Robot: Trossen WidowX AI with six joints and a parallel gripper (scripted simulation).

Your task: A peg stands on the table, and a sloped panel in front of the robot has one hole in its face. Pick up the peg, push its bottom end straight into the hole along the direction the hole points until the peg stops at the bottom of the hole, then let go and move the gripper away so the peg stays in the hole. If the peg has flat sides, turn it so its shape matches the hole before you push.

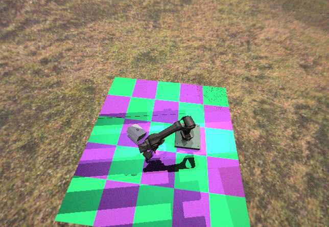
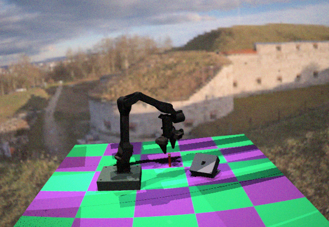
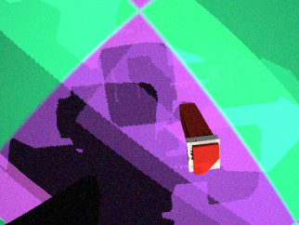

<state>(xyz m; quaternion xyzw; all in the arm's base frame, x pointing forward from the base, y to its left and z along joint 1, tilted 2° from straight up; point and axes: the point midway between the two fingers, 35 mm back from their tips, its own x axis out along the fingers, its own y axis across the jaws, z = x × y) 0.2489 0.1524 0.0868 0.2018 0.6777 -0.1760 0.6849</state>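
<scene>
Now: gripper tip 40 mm above the red peg. Round my gripper tip: grey sloped panel 190 mm ahead, 140 mm to the right, 50 mm below.
</scene>
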